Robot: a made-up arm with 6 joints. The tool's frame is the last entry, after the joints.
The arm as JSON. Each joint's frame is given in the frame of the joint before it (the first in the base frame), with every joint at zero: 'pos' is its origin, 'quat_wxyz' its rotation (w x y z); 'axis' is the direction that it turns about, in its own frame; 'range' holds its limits. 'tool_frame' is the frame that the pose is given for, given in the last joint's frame.
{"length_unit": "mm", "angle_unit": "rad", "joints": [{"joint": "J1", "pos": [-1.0, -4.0, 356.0], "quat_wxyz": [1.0, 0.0, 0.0, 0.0], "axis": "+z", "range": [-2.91, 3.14]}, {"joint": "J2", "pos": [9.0, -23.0, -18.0], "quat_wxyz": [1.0, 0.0, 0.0, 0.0], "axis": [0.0, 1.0, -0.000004], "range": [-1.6, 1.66]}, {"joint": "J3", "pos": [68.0, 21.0, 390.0], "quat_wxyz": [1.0, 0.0, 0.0, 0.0], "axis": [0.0, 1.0, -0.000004], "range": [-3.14, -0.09]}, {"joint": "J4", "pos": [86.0, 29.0, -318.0], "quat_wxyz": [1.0, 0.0, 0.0, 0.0], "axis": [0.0, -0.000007, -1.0], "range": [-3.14, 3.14]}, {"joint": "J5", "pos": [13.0, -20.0, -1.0], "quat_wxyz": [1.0, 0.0, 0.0, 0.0], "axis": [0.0, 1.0, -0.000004], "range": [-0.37, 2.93]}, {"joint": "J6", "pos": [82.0, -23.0, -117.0], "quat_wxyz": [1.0, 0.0, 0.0, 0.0], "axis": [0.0, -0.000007, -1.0], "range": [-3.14, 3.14]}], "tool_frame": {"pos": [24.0, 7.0, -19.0], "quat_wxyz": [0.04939, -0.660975, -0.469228, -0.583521]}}
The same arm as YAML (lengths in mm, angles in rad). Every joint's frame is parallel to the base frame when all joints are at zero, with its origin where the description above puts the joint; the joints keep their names.
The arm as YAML. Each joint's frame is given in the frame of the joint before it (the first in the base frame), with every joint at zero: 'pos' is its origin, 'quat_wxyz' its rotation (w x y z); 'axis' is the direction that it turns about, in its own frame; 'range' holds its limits. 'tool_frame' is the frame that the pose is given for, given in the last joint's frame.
length_unit: mm
angle_unit: rad
joints:
  - joint: J1
    pos: [-1.0, -4.0, 356.0]
    quat_wxyz: [1.0, 0.0, 0.0, 0.0]
    axis: [0.0, 0.0, 1.0]
    range: [-2.91, 3.14]
  - joint: J2
    pos: [9.0, -23.0, -18.0]
    quat_wxyz: [1.0, 0.0, 0.0, 0.0]
    axis: [0.0, 1.0, 0.0]
    range: [-1.6, 1.66]
  - joint: J3
    pos: [68.0, 21.0, 390.0]
    quat_wxyz: [1.0, 0.0, 0.0, 0.0]
    axis: [0.0, 1.0, 0.0]
    range: [-3.14, -0.09]
  - joint: J4
    pos: [86.0, 29.0, -318.0]
    quat_wxyz: [1.0, 0.0, 0.0, 0.0]
    axis: [0.0, 0.0, -1.0]
    range: [-3.14, 3.14]
  - joint: J5
    pos: [13.0, -20.0, -1.0]
    quat_wxyz: [1.0, 0.0, 0.0, 0.0]
    axis: [0.0, 1.0, 0.0]
    range: [-0.37, 2.93]
  - joint: J6
    pos: [82.0, -23.0, -117.0]
    quat_wxyz: [1.0, 0.0, 0.0, 0.0]
    axis: [0.0, 0.0, -1.0]
    range: [-3.14, 3.14]
tool_frame:
  pos: [24.0, 7.0, -19.0]
  quat_wxyz: [0.04939, -0.660975, -0.469228, -0.583521]

